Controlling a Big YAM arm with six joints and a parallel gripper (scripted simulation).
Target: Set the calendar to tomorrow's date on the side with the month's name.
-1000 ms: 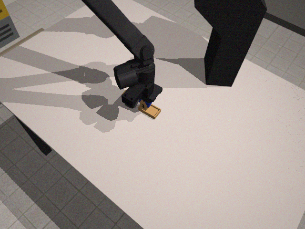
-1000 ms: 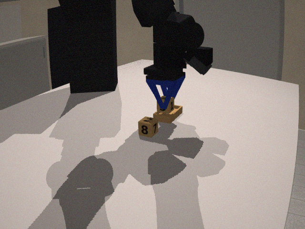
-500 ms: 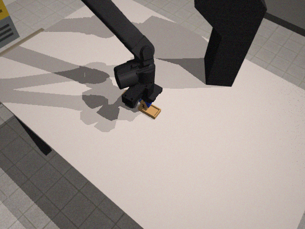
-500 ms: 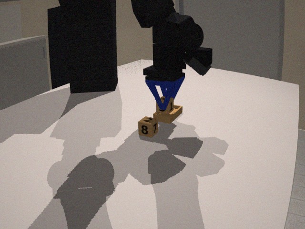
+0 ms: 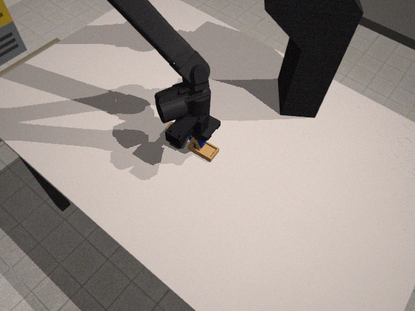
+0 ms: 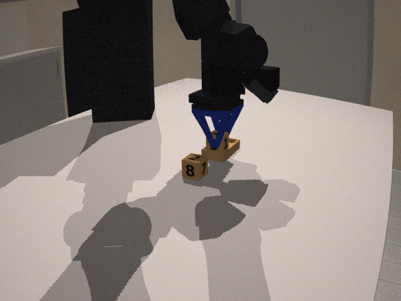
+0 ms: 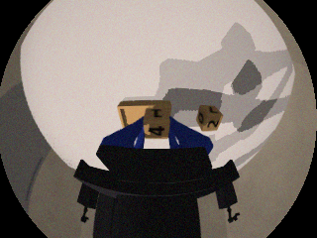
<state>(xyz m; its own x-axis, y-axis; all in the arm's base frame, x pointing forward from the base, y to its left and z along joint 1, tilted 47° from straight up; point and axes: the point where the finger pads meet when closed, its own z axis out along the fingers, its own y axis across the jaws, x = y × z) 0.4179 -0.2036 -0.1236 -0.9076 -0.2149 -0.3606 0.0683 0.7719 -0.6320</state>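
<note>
Right now the wooden tray is 2 cm to the left of my hand and 2 cm below it. Also, from my hand: wooden digit cube 1 cm behind, 9 cm to the right, 2 cm below.
</note>
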